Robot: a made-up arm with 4 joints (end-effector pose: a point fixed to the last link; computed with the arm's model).
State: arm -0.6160 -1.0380 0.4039 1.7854
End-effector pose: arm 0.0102 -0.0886 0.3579 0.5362 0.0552 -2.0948
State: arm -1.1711 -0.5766 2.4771 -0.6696
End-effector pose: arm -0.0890 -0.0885 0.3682 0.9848 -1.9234 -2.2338
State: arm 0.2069 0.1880 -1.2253 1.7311
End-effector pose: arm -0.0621 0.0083 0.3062 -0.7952 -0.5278 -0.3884
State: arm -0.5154 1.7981 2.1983 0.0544
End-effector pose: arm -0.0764 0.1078 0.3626 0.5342 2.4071 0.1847
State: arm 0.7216 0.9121 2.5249 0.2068
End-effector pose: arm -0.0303 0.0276 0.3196 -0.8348 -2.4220 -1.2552
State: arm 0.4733 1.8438 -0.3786 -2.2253
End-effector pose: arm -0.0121 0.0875 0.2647 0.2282 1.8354 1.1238
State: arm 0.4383 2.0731 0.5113 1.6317
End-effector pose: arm -0.0229 0.1114 0.2302 -1.2355 -2.5741 -0.2611
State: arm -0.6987 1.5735 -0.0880 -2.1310
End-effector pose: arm -0.0733 0.0774 0.4268 -0.5809 0.3956 1.1627
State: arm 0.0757 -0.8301 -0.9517 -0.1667
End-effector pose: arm -0.0515 -0.0782 0.2707 1.2756 -0.4591 0.5988
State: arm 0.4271 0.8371 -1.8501 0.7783
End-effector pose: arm -0.0787 0.0300 0.3262 -0.6112 0.5834 0.8895
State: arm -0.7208 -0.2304 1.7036 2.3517
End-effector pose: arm -0.0901 -0.1362 0.3954 -0.5192 -0.7775 2.2524
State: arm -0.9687 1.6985 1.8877 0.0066
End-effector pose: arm -0.1104 0.1002 0.3913 0.7146 2.1927 0.3966
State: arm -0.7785 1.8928 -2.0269 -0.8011
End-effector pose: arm -0.0728 0.0808 0.3610 -0.2956 1.0024 0.1717
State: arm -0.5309 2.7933 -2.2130 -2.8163
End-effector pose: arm -0.0548 0.0381 0.2817 1.7121 0.7874 -0.5084
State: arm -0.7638 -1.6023 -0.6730 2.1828
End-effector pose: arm -0.0105 -0.0416 0.3559 0.8484 -0.1313 -1.1628
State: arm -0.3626 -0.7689 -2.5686 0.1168
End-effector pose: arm -0.0619 -0.0950 0.3050 0.6353 -0.1252 2.1868
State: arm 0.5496 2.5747 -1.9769 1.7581
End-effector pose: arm -0.1441 0.0609 0.2238 -2.7390 0.0368 1.4481
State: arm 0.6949 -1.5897 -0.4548 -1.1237
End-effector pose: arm -0.1204 -0.0566 0.1486 2.1955 -0.8702 0.0054
